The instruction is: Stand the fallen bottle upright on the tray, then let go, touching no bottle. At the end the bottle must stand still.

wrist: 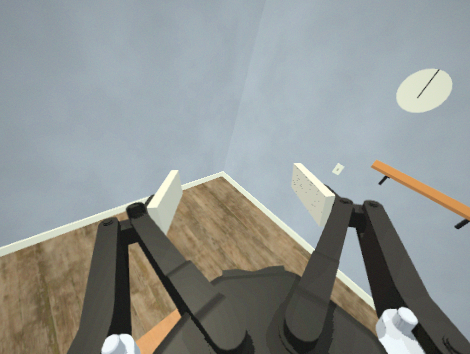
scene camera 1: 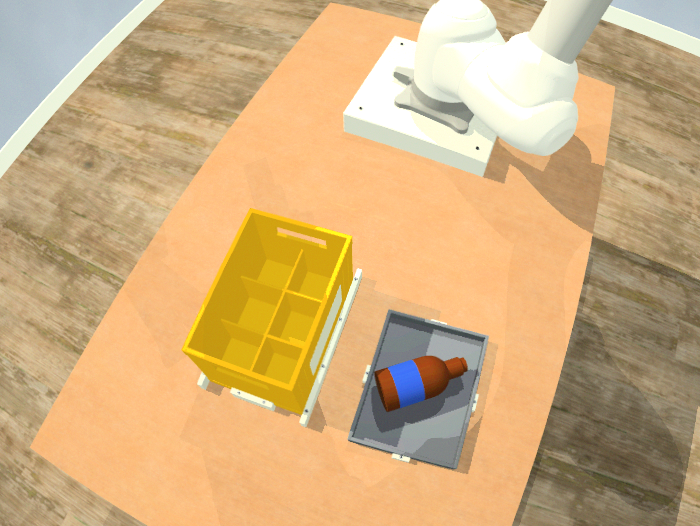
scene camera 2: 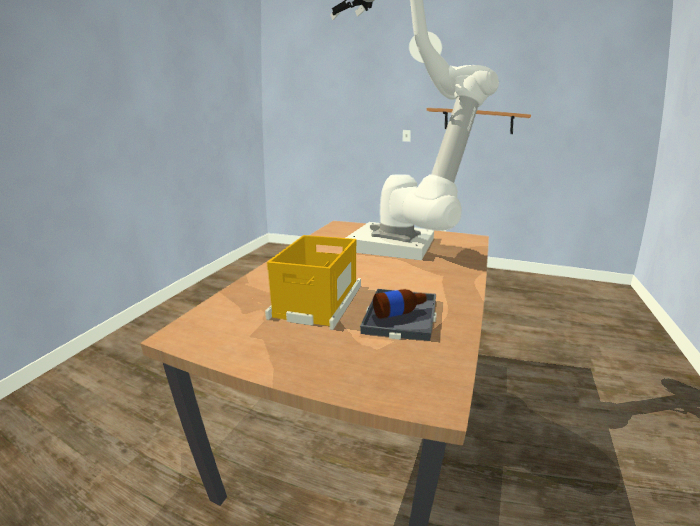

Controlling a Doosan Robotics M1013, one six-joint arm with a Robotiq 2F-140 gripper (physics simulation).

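Places are measured from the arm's base along level axes (x ahead, y left, z up), in millimetres.
Where they show: gripper, between the fingertips: (wrist: pixel 237 178) (scene camera 2: pixel 344 15); arm's base, origin of its link: (scene camera 1: pixel 443 97) (scene camera 2: pixel 396 235).
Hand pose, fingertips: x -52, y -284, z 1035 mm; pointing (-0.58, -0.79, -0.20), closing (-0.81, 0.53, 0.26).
Observation:
Things, the pixels of their top centre, and the offset from my fingertips. Level surfaces: height alone.
- brown bottle, centre of its top: (scene camera 1: pixel 426 371) (scene camera 2: pixel 402 290) 668 mm ahead, 534 mm left, 1008 mm down
- grey tray, centre of its top: (scene camera 1: pixel 421 386) (scene camera 2: pixel 401 308) 679 mm ahead, 538 mm left, 1061 mm down
- yellow crate, centre of its top: (scene camera 1: pixel 268 291) (scene camera 2: pixel 314 249) 706 mm ahead, 264 mm left, 911 mm down
- table, height of its surface: 1087 mm down
A brown bottle (scene camera 1: pixel 434 375) (scene camera 2: pixel 407 299) with a blue label lies on its side in the grey tray (scene camera 1: pixel 421 455) (scene camera 2: pixel 396 332). In scene camera 1 its neck points right, close to the tray's right wall, and its base is near the left wall. My gripper (wrist: pixel 237 178) (scene camera 2: pixel 346 13) is open, with nothing between its pads. It is high in the air, far above the table and the bottle, and the wrist view shows walls and floor beyond the pads. It does not show in scene camera 1.
A yellow crate (scene camera 1: pixel 195 353) (scene camera 2: pixel 299 294) with divided, empty compartments stands left of the tray on the table (scene camera 1: pixel 237 463) (scene camera 2: pixel 339 373), between white rails. White stops sit around the tray. The arm's white base plate (scene camera 1: pixel 415 145) (scene camera 2: pixel 390 247) is at the back of the table.

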